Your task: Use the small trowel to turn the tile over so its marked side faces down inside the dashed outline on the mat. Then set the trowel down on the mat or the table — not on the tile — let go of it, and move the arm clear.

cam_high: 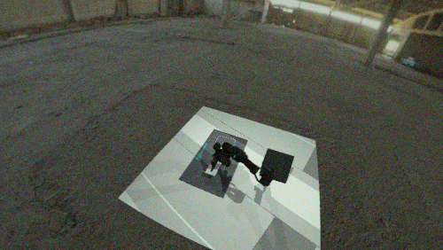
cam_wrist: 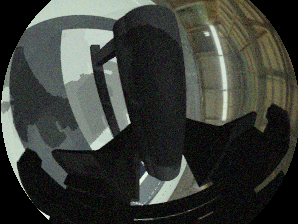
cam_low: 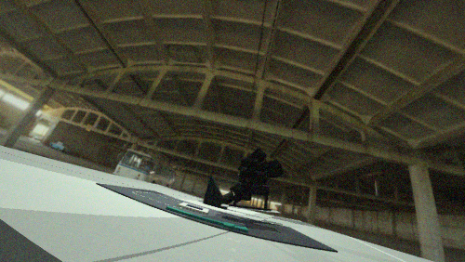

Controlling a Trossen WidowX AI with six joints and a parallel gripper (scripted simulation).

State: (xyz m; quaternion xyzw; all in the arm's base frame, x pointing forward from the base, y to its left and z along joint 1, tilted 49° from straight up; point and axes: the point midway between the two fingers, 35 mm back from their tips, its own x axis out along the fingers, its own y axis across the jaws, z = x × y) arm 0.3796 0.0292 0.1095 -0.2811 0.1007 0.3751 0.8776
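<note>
The dark mat is 110 mm below my gripper tip and 90 mm to the right of it. From my gripper tip the other things lie so: light tile (160 mm to the right, 90 mm below, 10 mm behind); then small trowel (30 mm behind, 10 mm below); then teal strip (140 mm ahead, 90 mm below, 70 mm to the right).
</note>
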